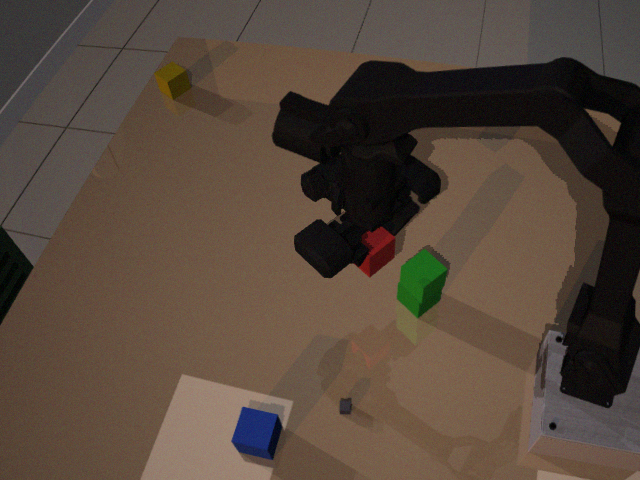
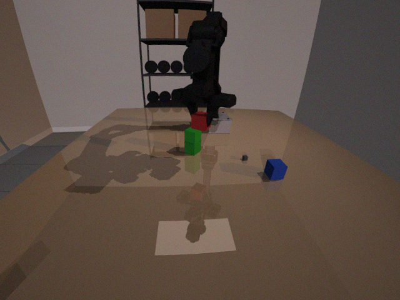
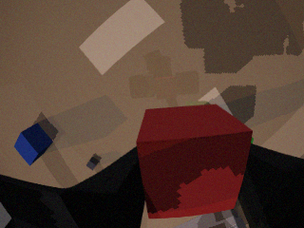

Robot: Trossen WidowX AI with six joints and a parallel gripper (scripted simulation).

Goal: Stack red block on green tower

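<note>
Right now the green block is 60 mm below my gripper tip, 60 mm behind it and 30 mm to the right of it. The rest, counted from my gripper tip: red block: 10 mm above; then small dark cube: 160 mm to the left, 120 mm below, 30 mm behind; then blue block: 240 mm to the left, 110 mm below, 60 mm ahead.
</note>
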